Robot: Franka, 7 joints.
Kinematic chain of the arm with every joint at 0, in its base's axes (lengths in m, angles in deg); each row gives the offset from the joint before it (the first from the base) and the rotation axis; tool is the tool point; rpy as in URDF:
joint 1: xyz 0 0 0.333 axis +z
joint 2: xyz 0 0 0 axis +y
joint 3: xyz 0 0 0.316 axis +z
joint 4: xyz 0.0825 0 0 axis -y
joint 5: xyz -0.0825 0 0.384 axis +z
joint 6: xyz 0 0 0 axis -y
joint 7: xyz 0.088 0 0 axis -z
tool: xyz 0 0 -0.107 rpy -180 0 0
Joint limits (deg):
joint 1: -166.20..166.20
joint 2: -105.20..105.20
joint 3: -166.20..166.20
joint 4: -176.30..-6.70
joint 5: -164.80..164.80
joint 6: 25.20..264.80
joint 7: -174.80..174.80
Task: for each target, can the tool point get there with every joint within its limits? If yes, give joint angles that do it. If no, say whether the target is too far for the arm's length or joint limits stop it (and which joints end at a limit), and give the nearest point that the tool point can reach.
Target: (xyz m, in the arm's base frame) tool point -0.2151 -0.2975 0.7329
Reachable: yes | joints -54.90 -59.61 -39.01 -138.92 7.16 197.31 -9.65
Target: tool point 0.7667 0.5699 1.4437
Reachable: no: too far | nearest point 0.4490 0.3337 0.9834 | short by 0.607 m
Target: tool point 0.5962 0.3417 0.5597
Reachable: yes | joints 3.44 81.99 97.73 -62.68 -44.87 239.99 125.61
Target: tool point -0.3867 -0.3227 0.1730
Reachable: yes | joints 94.80 -37.35 129.35 -125.84 -12.22 123.48 -44.07
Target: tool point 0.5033 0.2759 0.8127
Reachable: yes | joints 87.35 5.03 -62.13 -70.15 -2.67 112.41 141.09
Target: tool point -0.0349 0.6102 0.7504
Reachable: yes | joints -10.01 -24.40 82.63 -88.80 -48.13 158.74 63.92
